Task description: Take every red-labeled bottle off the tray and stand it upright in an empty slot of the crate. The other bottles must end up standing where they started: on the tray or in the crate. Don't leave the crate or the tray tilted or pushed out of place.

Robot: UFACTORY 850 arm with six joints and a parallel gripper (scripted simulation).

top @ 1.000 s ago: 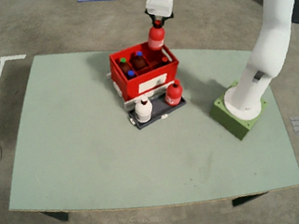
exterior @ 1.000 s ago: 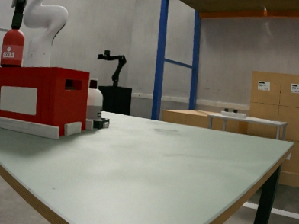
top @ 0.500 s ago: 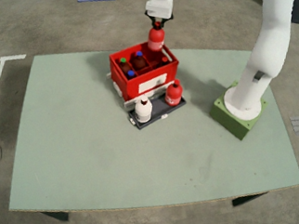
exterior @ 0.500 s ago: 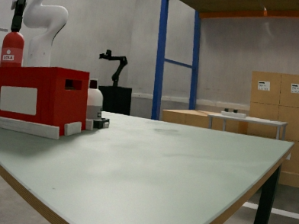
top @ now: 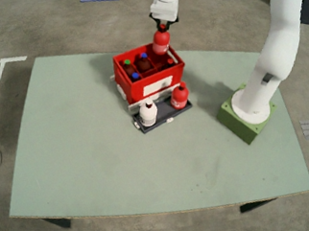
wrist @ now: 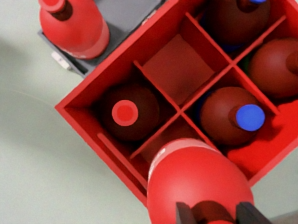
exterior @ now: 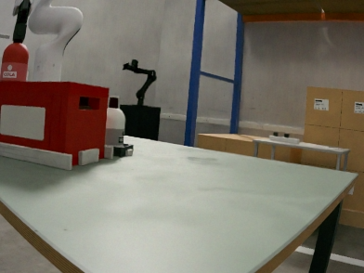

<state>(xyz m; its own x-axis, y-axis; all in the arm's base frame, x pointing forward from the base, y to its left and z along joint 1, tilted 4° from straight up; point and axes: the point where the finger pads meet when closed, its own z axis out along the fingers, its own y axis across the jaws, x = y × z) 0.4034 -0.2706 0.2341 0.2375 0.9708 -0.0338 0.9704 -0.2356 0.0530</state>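
Now: the red crate 220 mm below my hand, 80 mm to the left of it and 60 mm ahead of it. Also, from my hand: white bottle (300 mm to the left, 220 mm below, 60 mm ahead); dark grey tray (290 mm below, 250 mm to the left, 10 mm behind); red-capped bottle (220 mm below, 210 mm to the left, 90 mm behind).
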